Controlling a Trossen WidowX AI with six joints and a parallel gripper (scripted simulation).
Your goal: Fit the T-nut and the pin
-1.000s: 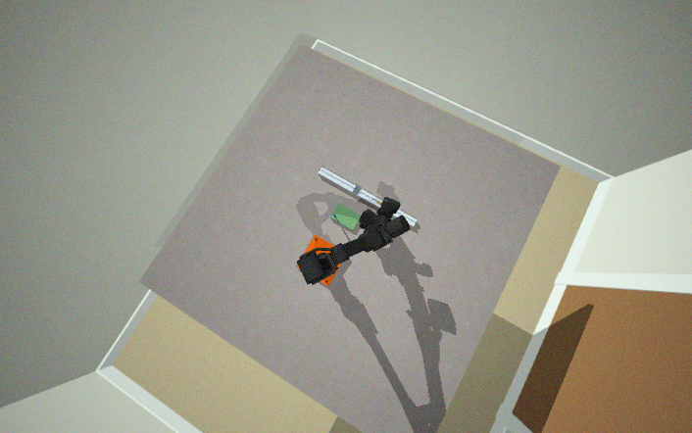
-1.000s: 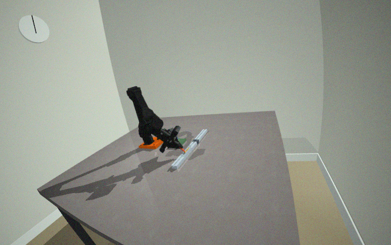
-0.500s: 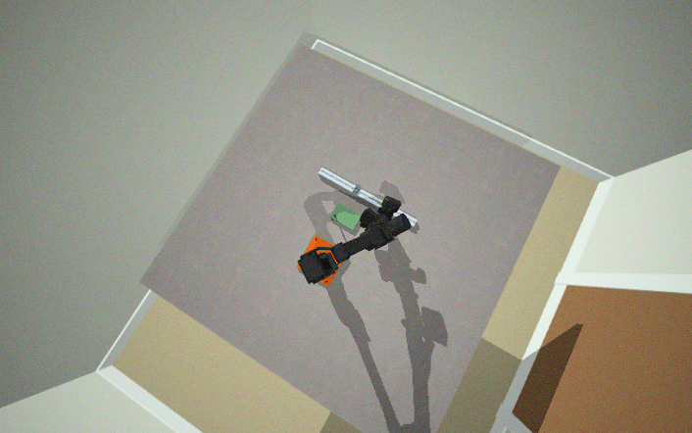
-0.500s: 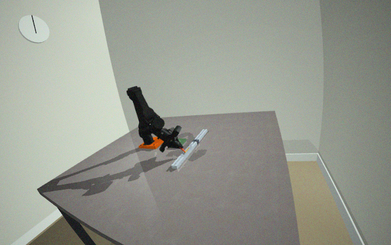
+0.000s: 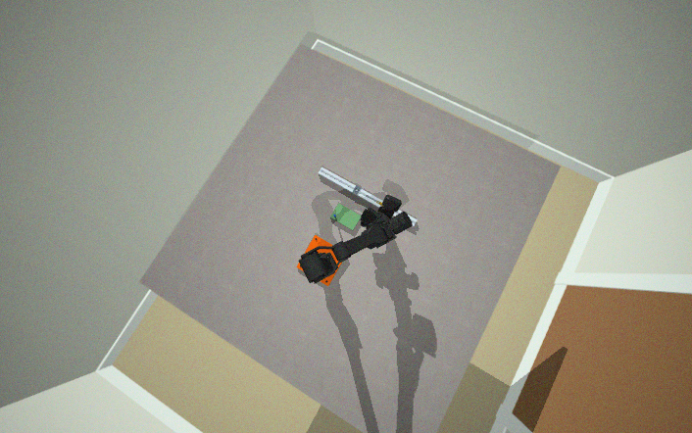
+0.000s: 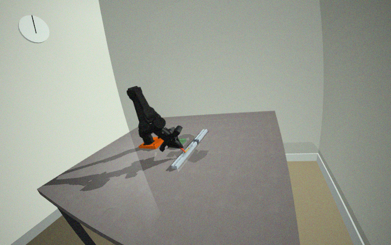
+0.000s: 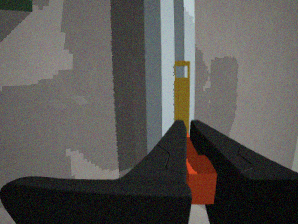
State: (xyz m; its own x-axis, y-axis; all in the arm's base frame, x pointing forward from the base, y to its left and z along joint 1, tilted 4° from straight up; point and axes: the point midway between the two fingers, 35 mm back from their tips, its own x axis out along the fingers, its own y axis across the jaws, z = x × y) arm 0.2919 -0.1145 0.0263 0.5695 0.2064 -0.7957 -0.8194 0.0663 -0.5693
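Now: gripper tip 1 cm to the right of the brass T-nut. Round my gripper tip: blue pin 11 cm behind, 16 cm to the left, 1 cm below; green tray 10 cm behind, 15 cm to the left, 3 cm below; aluminum rail 3 cm ahead, 11 cm to the left, 3 cm below.
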